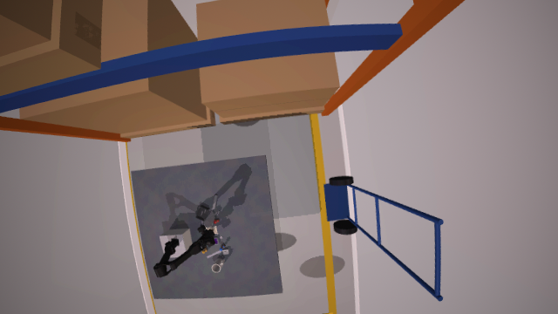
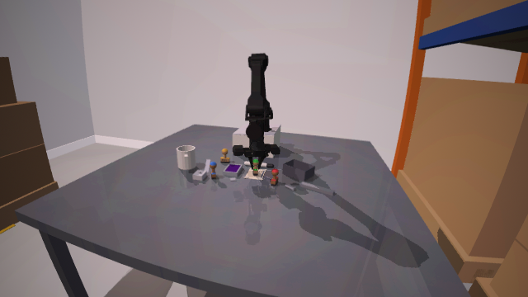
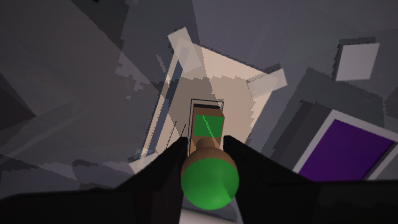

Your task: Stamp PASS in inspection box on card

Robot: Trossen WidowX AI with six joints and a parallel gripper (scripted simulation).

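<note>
Right now my gripper tip is right at the green-knobbed stamp. Round my gripper tip: cream card: 2 cm below; marker: 8 cm behind, 1 cm to the left, 1 cm below; purple ink pad: 2 cm ahead, 10 cm to the right, 2 cm below.
</note>
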